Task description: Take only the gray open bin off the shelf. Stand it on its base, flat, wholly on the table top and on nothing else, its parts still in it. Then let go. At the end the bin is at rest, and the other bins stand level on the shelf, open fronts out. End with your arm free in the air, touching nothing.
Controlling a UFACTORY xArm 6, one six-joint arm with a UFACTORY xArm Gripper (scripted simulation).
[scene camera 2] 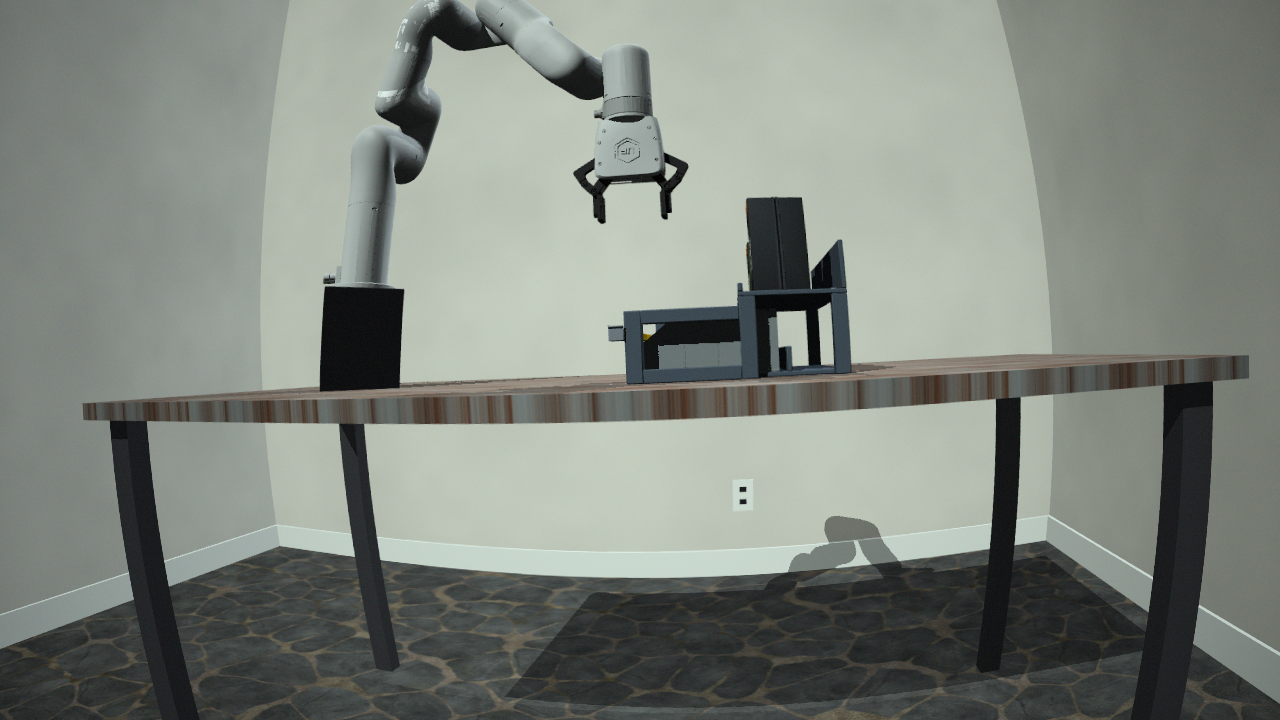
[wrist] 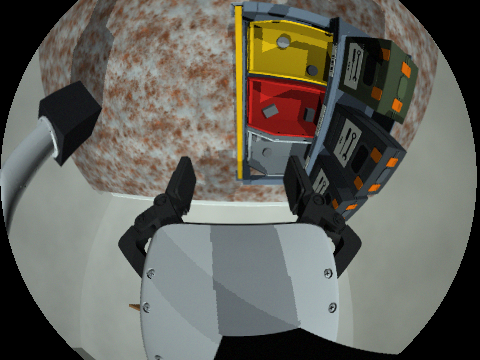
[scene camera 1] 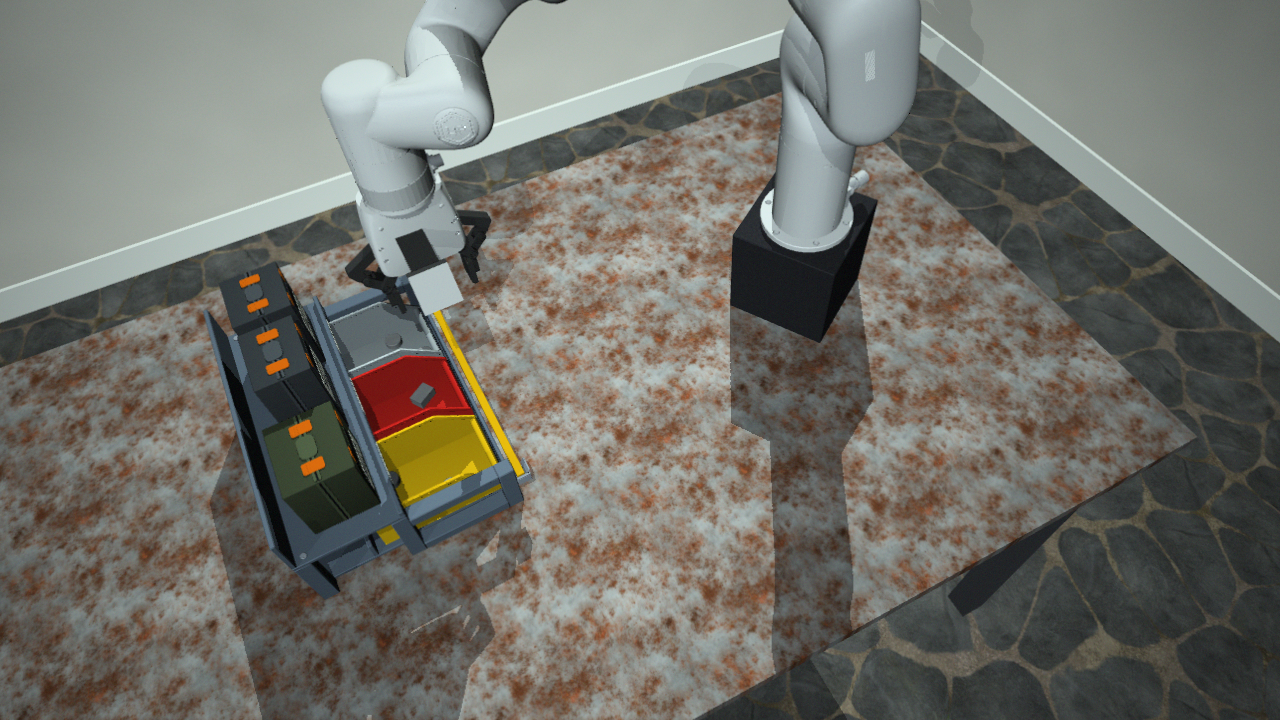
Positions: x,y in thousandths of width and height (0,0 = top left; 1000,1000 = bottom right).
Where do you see a gray open bin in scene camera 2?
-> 559,477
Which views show my gripper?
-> Scene camera 2, the wrist view and scene camera 1: all of them.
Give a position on a gray open bin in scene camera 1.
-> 282,466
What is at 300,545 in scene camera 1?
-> A red bin.
